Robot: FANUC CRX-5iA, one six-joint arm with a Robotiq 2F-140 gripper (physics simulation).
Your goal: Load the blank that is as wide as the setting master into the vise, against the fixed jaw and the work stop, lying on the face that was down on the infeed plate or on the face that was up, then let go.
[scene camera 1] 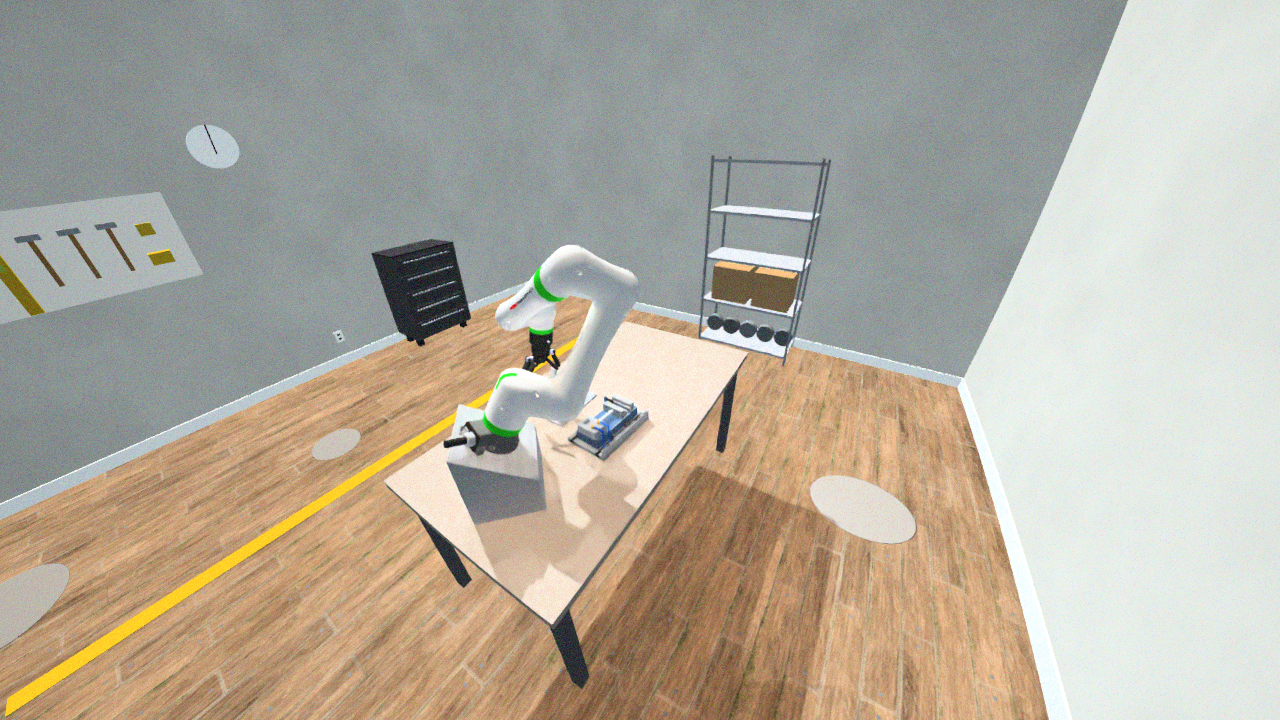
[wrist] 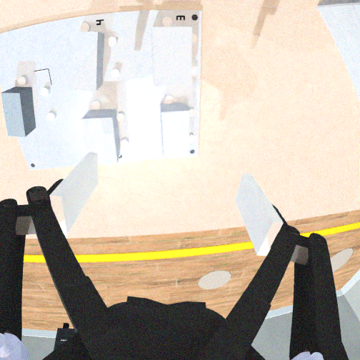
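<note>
My gripper is open and empty, with its fingers wide apart above the table beside the light infeed plate. Several blocks stand on the plate in the wrist view: a darker grey block at the left, a pale block near the upper middle, a pale block at the upper right, a pale block at the lower middle and a pale block at the lower right. Their widths are hard to compare, and I cannot tell which is the setting master. The vise stands on the table, partly behind the arm.
Small round pins stand between the blocks. A pale grey panel shows at the upper right of the wrist view. The table carries the arm's grey pedestal. A shelf rack and a black cabinet stand beyond the table.
</note>
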